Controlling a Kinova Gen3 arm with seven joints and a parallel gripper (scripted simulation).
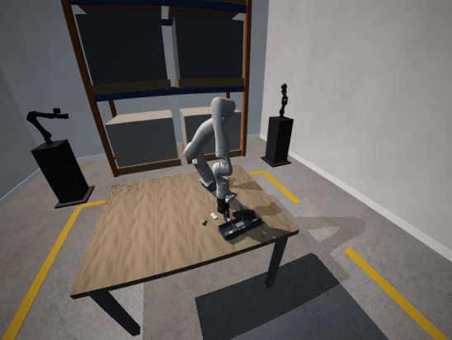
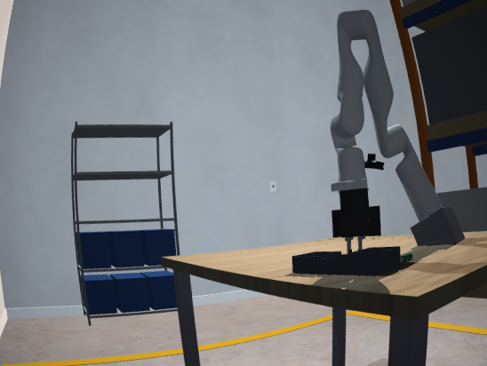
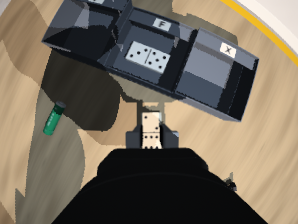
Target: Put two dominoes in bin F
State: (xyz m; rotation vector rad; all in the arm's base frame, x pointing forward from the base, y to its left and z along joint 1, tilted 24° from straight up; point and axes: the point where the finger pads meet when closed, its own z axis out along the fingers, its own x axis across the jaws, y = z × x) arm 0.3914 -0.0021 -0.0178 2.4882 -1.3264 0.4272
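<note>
My hand is 120 mm to the right of the green cylinder, 60 mm past it and 10 mm above it. The rest, counted from my hand: dark piece: 140 mm to the right, 10 mm below, 10 mm behind.
</note>
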